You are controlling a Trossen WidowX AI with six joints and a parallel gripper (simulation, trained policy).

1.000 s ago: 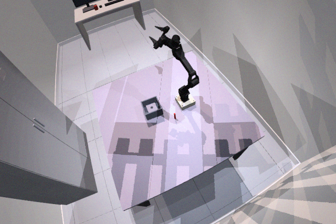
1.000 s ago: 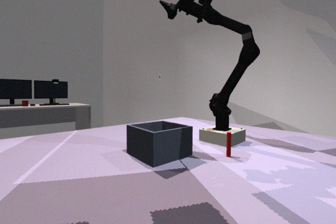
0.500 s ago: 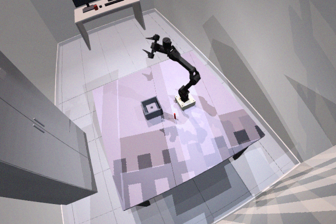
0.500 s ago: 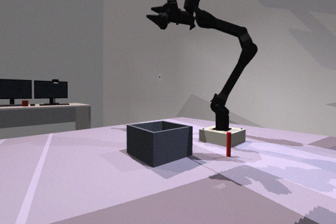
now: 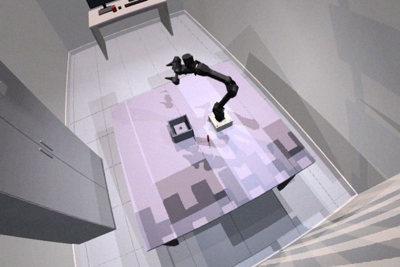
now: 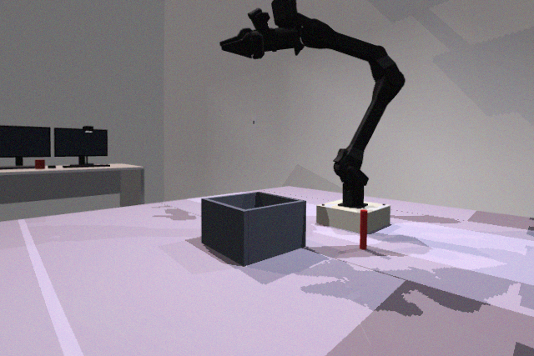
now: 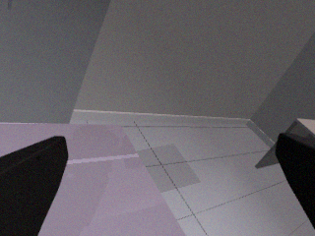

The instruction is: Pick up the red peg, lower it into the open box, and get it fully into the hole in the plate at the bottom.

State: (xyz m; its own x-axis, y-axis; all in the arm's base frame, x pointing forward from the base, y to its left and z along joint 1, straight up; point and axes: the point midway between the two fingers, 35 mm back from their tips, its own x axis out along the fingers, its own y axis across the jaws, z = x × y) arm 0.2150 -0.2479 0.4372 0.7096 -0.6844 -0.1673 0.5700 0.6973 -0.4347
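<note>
The red peg is 44 cm below my gripper tip, 37 cm to the left of it and 6 cm behind it. Also, from my gripper tip: dark box (45 cm below, 17 cm to the left, 6 cm ahead); then plate (43 cm below, 17 cm to the left, 6 cm ahead).
</note>
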